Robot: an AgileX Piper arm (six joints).
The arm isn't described. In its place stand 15 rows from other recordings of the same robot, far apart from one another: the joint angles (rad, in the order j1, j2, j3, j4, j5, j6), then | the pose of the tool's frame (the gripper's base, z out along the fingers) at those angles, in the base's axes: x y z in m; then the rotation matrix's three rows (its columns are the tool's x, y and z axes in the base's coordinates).
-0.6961 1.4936 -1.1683 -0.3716 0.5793 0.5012 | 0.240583 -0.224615 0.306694; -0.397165 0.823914 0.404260; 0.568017 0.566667 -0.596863; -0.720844 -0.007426 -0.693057
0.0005 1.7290 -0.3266 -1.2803 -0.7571 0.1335 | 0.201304 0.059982 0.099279; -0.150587 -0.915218 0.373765; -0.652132 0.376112 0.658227; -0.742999 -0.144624 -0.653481
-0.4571 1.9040 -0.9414 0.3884 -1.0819 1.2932 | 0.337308 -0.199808 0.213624; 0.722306 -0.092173 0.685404; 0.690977 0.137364 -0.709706; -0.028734 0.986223 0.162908
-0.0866 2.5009 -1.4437 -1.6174 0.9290 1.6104 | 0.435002 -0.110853 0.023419; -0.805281 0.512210 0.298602; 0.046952 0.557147 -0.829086; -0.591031 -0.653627 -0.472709
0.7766 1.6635 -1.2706 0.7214 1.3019 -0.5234 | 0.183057 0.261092 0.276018; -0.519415 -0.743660 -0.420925; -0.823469 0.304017 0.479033; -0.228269 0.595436 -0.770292
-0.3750 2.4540 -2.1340 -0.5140 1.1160 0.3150 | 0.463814 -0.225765 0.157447; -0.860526 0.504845 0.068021; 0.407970 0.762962 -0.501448; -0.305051 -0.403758 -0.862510
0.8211 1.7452 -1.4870 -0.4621 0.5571 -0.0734 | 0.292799 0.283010 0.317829; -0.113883 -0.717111 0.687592; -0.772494 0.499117 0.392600; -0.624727 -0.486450 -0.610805
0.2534 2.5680 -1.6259 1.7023 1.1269 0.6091 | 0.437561 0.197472 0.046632; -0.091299 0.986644 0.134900; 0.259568 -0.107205 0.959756; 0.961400 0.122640 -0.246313
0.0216 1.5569 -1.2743 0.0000 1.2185 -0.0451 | 0.299085 0.006461 0.288910; -0.985508 -0.066097 0.156221; -0.066386 0.997788 0.003375; -0.156098 -0.007045 -0.987716
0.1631 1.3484 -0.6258 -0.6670 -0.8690 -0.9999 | 0.259362 0.086251 0.284916; 0.614439 0.050221 0.787364; -0.787588 0.097979 0.608363; -0.046593 -0.993920 0.099756
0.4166 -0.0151 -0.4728 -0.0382 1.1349 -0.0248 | -0.005510 -0.005883 0.263912; -0.469521 -0.397127 0.788568; -0.252488 0.916229 0.311084; -0.846050 -0.053043 -0.530459
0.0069 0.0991 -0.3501 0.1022 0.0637 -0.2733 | 0.039634 0.000864 0.317999; 0.269651 0.033304 0.962382; -0.168609 0.985595 0.013135; -0.948082 -0.165808 0.271383
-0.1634 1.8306 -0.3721 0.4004 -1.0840 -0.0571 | 0.253552 -0.073576 0.117538; -0.243854 0.513694 0.822589; 0.171441 0.857670 -0.484779; -0.954538 0.022810 -0.297214
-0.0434 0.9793 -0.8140 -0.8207 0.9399 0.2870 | 0.173396 -0.061342 0.327182; -0.827171 0.215519 0.518979; -0.185220 0.767362 -0.613880; -0.530548 -0.603909 -0.594822
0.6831 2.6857 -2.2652 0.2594 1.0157 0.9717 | 0.402877 0.353438 0.065072; -0.922330 0.384302 0.040247; 0.376821 0.871513 0.313802; 0.085519 0.304594 -0.948635
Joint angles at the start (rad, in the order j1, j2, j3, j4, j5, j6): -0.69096, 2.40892, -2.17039, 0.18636, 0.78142, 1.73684
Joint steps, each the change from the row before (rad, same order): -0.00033, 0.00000, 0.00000, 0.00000, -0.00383, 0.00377; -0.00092, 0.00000, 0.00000, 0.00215, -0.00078, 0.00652; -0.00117, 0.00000, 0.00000, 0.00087, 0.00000, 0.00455; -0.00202, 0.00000, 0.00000, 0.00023, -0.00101, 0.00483; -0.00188, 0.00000, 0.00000, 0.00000, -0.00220, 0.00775; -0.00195, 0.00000, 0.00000, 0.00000, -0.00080, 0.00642; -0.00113, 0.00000, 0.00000, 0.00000, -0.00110, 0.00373; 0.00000, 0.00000, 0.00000, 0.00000, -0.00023, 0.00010; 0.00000, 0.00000, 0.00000, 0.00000, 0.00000, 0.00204; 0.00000, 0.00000, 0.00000, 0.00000, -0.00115, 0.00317; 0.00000, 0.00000, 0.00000, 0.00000, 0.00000, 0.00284; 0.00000, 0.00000, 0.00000, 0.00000, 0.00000, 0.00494; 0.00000, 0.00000, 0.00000, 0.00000, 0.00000, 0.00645; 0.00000, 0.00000, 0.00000, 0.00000, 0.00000, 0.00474; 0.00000, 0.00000, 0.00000, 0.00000, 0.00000, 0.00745; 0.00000, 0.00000, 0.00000, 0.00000, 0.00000, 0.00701
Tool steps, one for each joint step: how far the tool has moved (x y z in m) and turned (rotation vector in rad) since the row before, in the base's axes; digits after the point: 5 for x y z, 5 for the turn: 0.00007, -0.00035, 0.00020, -0.00043, -0.00389, -0.00401; -0.00018, -0.00033, 0.00007, 0.00469, -0.00377, -0.00653; -0.00036, -0.00046, 0.00001, 0.00315, -0.00184, -0.00489; -0.00062, -0.00090, 0.00006, 0.00216, -0.00226, -0.00605; -0.00053, -0.00092, 0.00012, 0.00281, -0.00383, -0.00839; -0.00062, -0.00087, 0.00004, 0.00299, -0.00243, -0.00714; -0.00033, -0.00054, 0.00006, 0.00132, -0.00188, -0.00426; 0.00001, -0.00001, 0.00001, -0.00010, -0.00020, -0.00012; 0.00000, 0.00000, 0.00000, 0.00112, -0.00059, -0.00160; 0.00005, -0.00006, 0.00006, 0.00098, -0.00176, -0.00270; 0.00000, 0.00000, 0.00000, 0.00156, -0.00082, -0.00223; 0.00000, 0.00000, 0.00000, 0.00271, -0.00143, -0.00387; 0.00000, 0.00000, 0.00000, 0.00354, -0.00187, -0.00506; 0.00000, 0.00000, 0.00000, 0.00260, -0.00138, -0.00372; 0.00000, 0.00000, 0.00000, 0.00408, -0.00216, -0.00584; 0.00000, 0.00000, 0.00000, 0.00384, -0.00204, -0.00550
